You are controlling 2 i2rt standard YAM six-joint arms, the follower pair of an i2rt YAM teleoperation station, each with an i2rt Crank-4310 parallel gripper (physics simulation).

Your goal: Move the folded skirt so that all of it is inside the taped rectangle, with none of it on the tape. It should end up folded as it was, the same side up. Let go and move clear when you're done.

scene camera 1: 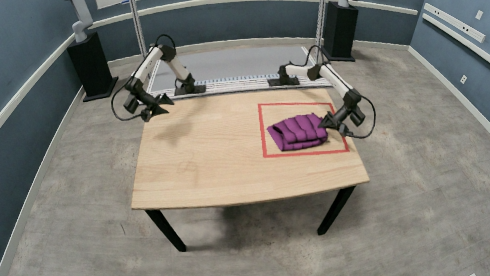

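Observation:
The folded purple skirt [300, 131] lies on the table within the red taped rectangle [306, 154]. Its left corner is close to the left tape, and its lower edge is a little above the front tape. A strip of bare table shows between it and the tape on the sides that can be seen. My left gripper [322, 124] is at the skirt's upper right edge and looks shut on it; the fingertips are small, and the arm covers part of the right tape. My right gripper [169, 107] is open and empty above the table's back left corner, well away from the skirt.
The wooden table [210, 170] has its front edge toward the camera. The metal mounting rail [235, 84] runs behind it and carries both arm bases. Two black pedestals [91, 67] [341, 32] stand on the floor behind the table, one on each side.

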